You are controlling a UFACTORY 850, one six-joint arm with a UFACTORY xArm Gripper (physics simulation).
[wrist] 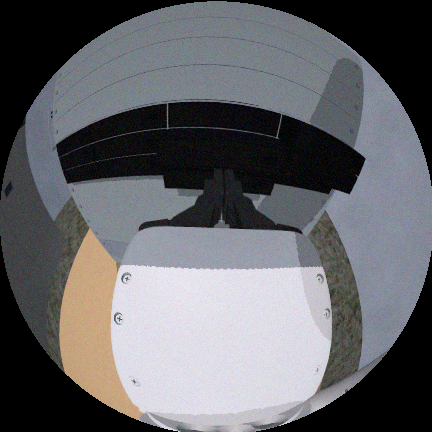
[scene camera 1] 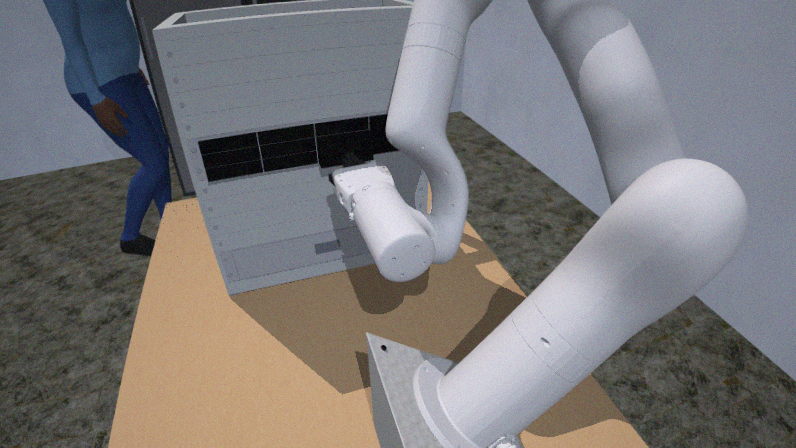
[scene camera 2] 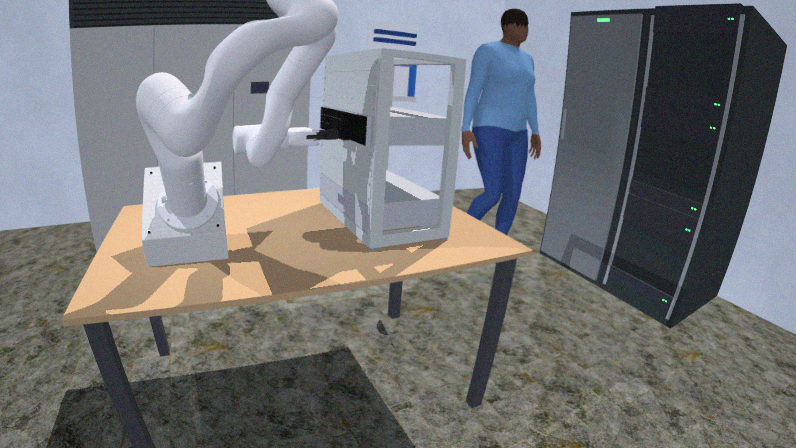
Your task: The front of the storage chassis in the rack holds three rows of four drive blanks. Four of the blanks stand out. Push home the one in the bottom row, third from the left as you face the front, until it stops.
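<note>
The black chassis front sits in the grey rack. In the wrist view, the bottom-row third blank stands out, its lower edge below the flush blanks on the left. Above it, the middle-row third blank also stands out. Blanks in the fourth column stand out at the right. My gripper is shut and empty. Its fingertips overlap the bottom third blank, near its mid-width; whether they touch it is unclear. The dark seams are hard to see.
Grey panels cover the rack below the chassis. The rack and arm base stand on the wooden table. A person stands behind the rack. A dark cabinet stands farther right.
</note>
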